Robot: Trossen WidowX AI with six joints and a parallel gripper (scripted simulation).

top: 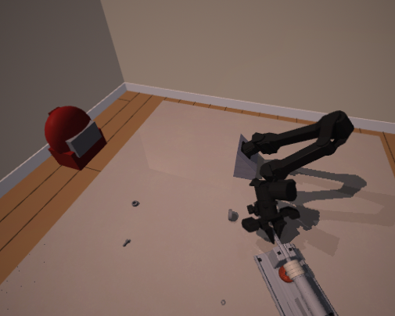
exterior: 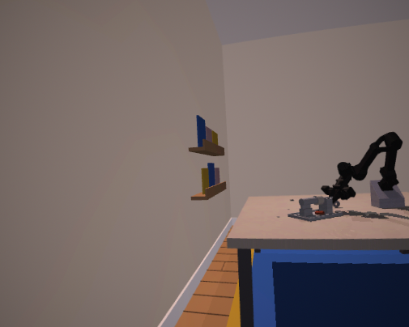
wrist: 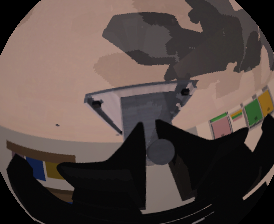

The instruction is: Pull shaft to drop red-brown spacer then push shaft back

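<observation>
Now: gripper tip 60 mm short of the thin grey shaft, 40 mm to the right of it and 30 mm below it. Round my gripper tip: grey cylinder: 90 mm behind, 160 mm to the right, 30 mm below; red-brown spacer: 70 mm ahead, 40 mm to the left, 40 mm below; cream spacer: 80 mm ahead, 50 mm to the left, 30 mm above.
</observation>
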